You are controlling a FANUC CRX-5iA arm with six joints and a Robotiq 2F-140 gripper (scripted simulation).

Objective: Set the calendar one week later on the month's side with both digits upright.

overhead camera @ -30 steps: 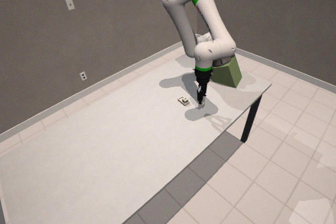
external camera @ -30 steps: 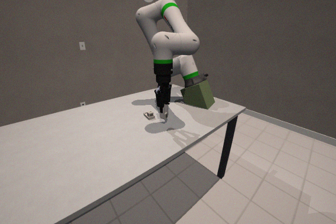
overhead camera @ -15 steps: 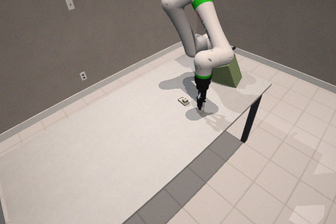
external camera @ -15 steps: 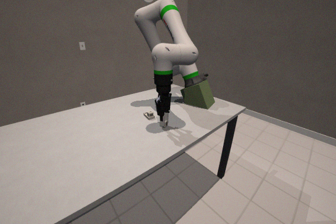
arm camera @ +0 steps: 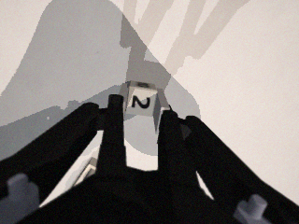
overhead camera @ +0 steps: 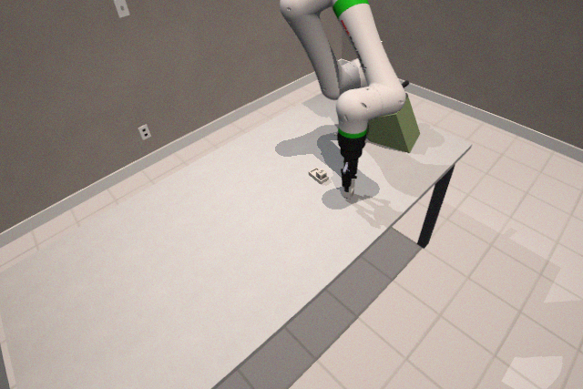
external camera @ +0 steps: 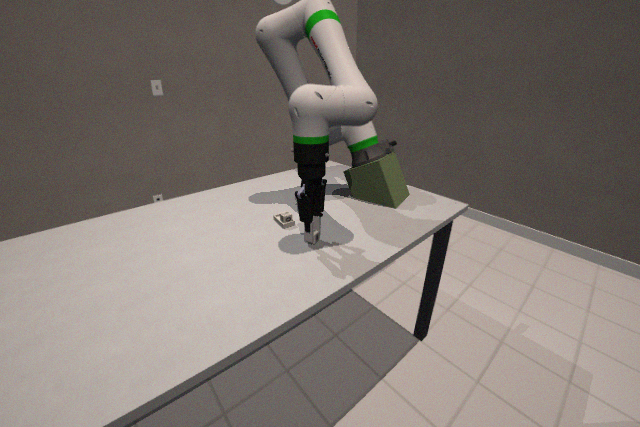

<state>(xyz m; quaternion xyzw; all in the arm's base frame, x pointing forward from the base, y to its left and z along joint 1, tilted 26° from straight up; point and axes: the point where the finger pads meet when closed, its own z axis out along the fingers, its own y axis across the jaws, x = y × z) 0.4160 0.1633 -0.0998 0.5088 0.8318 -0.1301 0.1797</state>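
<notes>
Right now my hand is 30 mm above the white calendar cube.
</notes>
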